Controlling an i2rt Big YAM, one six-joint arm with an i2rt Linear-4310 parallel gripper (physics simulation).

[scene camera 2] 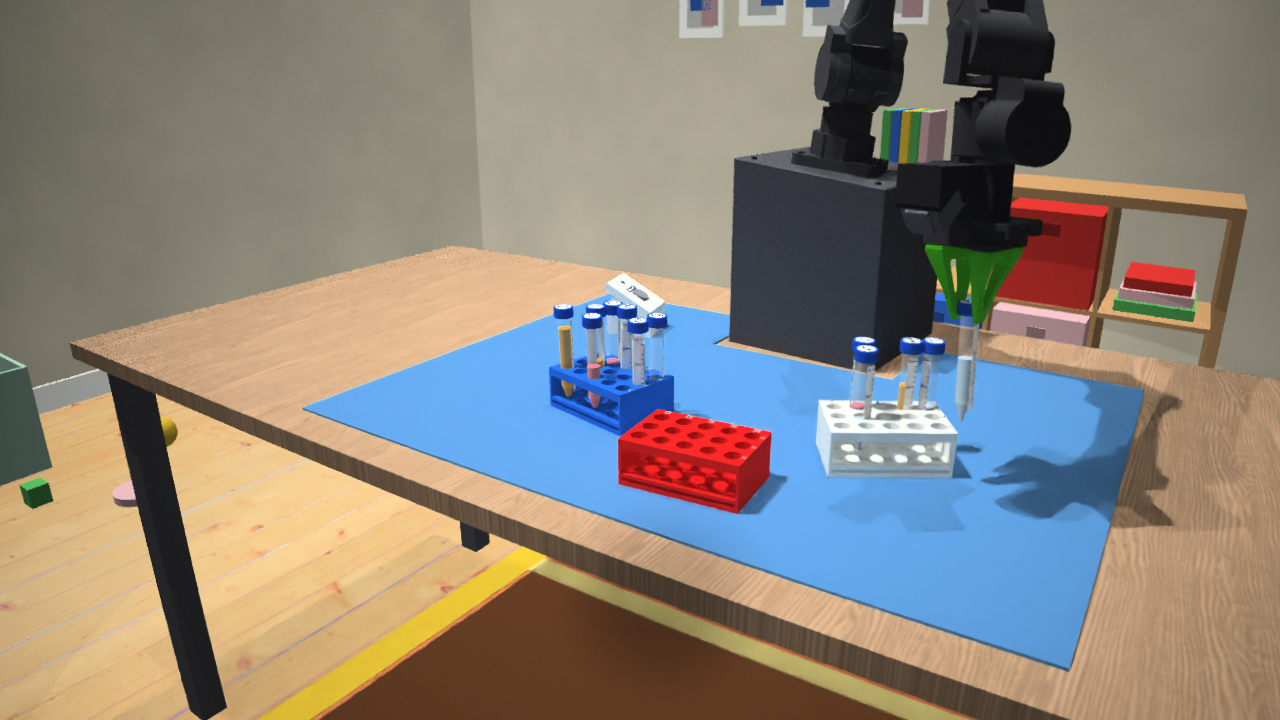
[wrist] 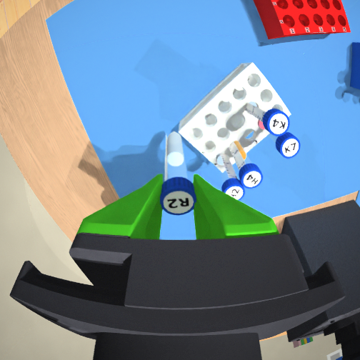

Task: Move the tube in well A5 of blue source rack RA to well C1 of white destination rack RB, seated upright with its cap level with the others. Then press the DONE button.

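Frame: origin at the arm's base, x ahead, y left, z up, level; metres.
Where they show: gripper, fingertip midpoint: (scene camera 2: pixel 966 321); arm's base, link origin: (scene camera 2: pixel 839 167).
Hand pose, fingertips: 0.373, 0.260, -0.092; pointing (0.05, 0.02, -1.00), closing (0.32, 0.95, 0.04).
Note:
Each offset is from my fingertips to the top centre of the thing, as dx, dy, dz. "spot": to the spot under its first point. Level surfaces: height alone.
My gripper (scene camera 2: pixel 966 308) (wrist: pixel 177 181) is shut on a blue-capped tube @[+0.000, +0.004, +0.019] (scene camera 2: pixel 964 376) (wrist: pixel 175 159) marked R2. The tube hangs upright in scene camera 2, its tip above the mat, beside the right end of the white rack @[-0.009, -0.072, -0.117] (scene camera 2: pixel 886 467) (wrist: pixel 210 107) and apart from it. The white rack holds several blue-capped tubes; caps K4, K7 and H4 are readable in the wrist view. The blue rack @[spot: +0.027, -0.328, -0.132] (scene camera 2: pixel 656 394) stands at the left with several tubes; its well labels are not readable. A tilted white box @[spot: -0.264, -0.536, -0.107] (scene camera 2: pixel 634 293) with a grey oval part, perhaps the button, is behind it.
An empty red rack @[+0.134, -0.221, -0.117] (scene camera 2: pixel 751 474) (wrist: pixel 300 29) stands between the blue and white racks, toward the front. The dark robot pedestal (scene camera 2: pixel 805 259) (wrist: pixel 325 250) is behind the white rack. The racks stand on a blue mat @[dz -0.167] (scene camera 2: pixel 895 573) (wrist: pixel 100 85) on the wooden table @[dz -0.170] (scene camera 2: pixel 295 313).

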